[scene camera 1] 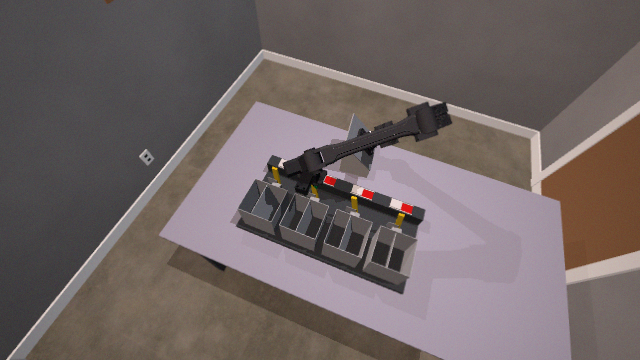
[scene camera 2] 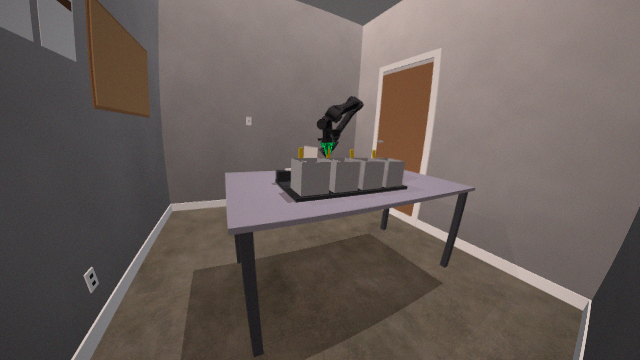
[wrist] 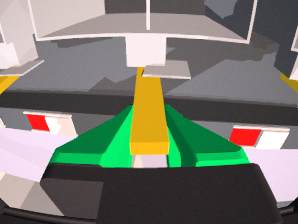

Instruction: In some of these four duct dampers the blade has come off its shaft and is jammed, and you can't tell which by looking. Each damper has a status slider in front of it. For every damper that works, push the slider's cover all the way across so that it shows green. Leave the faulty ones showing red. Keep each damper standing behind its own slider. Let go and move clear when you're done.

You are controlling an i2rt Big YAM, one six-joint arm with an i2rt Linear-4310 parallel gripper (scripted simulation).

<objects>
A damper box shows in scene camera 1, in scene camera 2 and in the wrist view (149,135). One and the same spot on the damper box: (scene camera 2: 344,175) is (scene camera 1: 292,236).
</objects>
